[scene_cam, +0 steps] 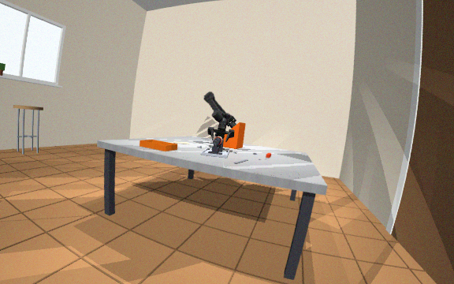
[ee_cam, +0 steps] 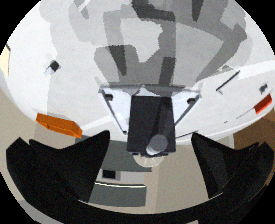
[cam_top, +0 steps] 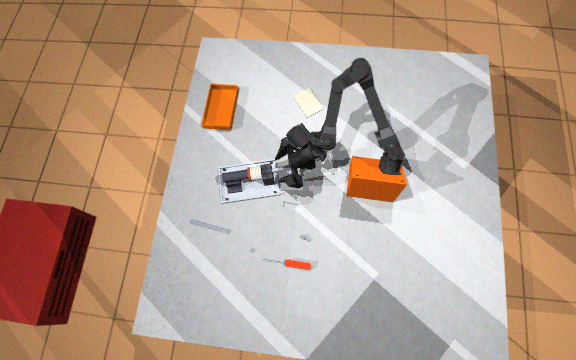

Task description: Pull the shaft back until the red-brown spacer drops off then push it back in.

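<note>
Right now the shaft is 5 cm ahead of my gripper tip, 1 cm to the left of it and 1 cm above it. From my gripper tip the other things lie so: grey bar: 26 cm ahead, 20 cm to the left, 7 cm below; red-brown spacer: 10 cm ahead, 2 cm to the left, 1 cm above; cream pad: 33 cm to the right, 12 cm behind, 7 cm below.
</note>
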